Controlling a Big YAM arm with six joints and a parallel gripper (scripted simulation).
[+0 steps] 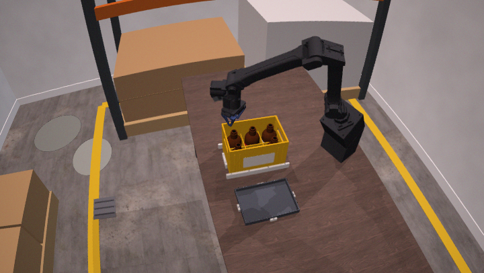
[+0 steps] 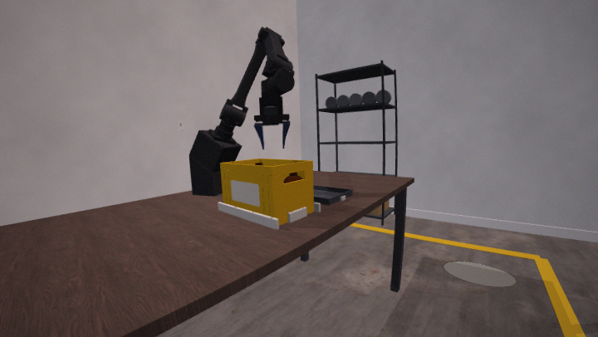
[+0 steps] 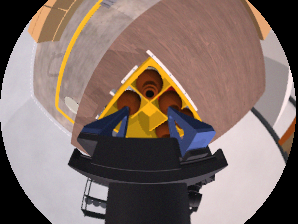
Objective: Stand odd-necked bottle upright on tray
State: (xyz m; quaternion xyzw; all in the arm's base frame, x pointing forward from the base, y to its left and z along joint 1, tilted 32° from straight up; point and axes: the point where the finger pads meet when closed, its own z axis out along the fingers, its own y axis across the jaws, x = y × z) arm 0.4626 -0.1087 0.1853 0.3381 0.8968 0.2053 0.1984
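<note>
Right now the glass bottle is 10 mm behind my hand, 90 mm to the left of it and 140 mm below it. The rest, counted from my hand: dark tray (120 mm behind, 300 mm to the left, 220 mm below); then yellow crate (90 mm behind, 30 mm to the left, 150 mm below).
</note>
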